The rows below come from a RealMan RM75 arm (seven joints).
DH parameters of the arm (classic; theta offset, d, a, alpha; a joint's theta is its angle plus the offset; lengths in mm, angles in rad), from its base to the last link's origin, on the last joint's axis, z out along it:
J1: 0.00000 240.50 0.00 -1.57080
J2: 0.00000 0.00 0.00 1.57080
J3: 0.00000 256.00 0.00 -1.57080
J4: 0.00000 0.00 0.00 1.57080
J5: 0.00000 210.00 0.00 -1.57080
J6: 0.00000 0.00 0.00 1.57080
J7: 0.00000 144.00 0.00 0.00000
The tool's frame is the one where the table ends.
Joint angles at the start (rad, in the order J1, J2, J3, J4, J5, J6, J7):
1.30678, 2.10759, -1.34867, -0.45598, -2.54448, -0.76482, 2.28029
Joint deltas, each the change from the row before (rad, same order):
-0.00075, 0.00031, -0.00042, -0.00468, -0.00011, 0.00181, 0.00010
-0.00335, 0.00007, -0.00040, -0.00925, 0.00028, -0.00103, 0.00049
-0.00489, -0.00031, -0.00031, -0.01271, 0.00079, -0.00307, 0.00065
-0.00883, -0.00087, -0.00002, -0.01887, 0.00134, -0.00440, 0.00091
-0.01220, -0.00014, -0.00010, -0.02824, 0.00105, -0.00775, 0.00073
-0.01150, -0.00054, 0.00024, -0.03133, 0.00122, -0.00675, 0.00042
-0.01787, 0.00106, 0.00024, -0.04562, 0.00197, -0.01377, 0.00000
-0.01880, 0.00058, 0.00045, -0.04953, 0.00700, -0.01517, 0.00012
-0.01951, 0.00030, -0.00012, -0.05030, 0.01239, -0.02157, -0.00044
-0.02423, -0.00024, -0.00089, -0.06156, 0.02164, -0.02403, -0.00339
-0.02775, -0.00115, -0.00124, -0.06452, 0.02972, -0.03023, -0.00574
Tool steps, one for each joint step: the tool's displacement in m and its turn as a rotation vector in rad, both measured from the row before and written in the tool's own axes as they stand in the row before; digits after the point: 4 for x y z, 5 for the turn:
-0.0012, -0.0003, -0.0004, 0.00272, -0.00453, -0.00159
-0.0011, -0.0005, -0.0008, 0.00190, -0.00531, -0.00052
-0.0012, -0.0007, -0.0012, 0.00154, -0.00631, 0.00003
-0.0010, -0.0013, -0.0017, 0.00254, -0.00880, 0.00179
-0.0018, -0.0012, -0.0025, 0.00246, -0.01252, 0.00027
-0.0031, -0.0017, -0.0031, 0.00489, -0.01625, -0.00151
-0.0037, -0.0011, -0.0042, 0.00240, -0.02062, -0.00214
-0.0045, -0.0012, -0.0050, 0.00114, -0.02502, 0.00044
-0.0042, -0.0002, -0.0053, -0.00563, -0.02363, 0.00260
-0.0056, 0.0000, -0.0069, -0.00773, -0.03341, 0.00288
-0.0048, 0.0009, -0.0077, -0.01477, -0.03420, 0.00494

